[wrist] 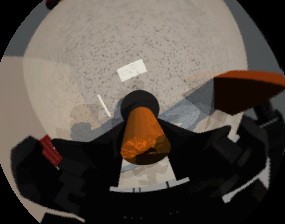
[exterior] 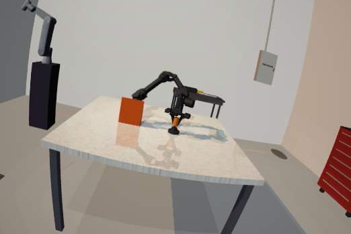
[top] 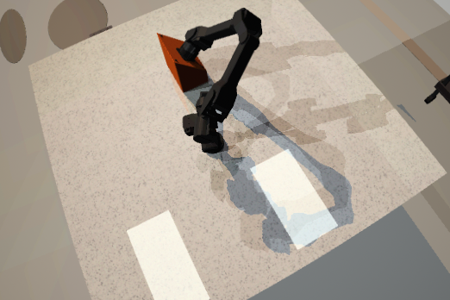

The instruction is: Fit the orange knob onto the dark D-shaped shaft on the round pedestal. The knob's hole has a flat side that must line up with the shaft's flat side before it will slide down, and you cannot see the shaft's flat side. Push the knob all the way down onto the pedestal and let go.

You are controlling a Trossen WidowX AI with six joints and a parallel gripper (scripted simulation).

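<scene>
The dark round pedestal lies 40 mm below my gripper tip. The rest, counted from my gripper tip: orange knob (20 mm above).
</scene>
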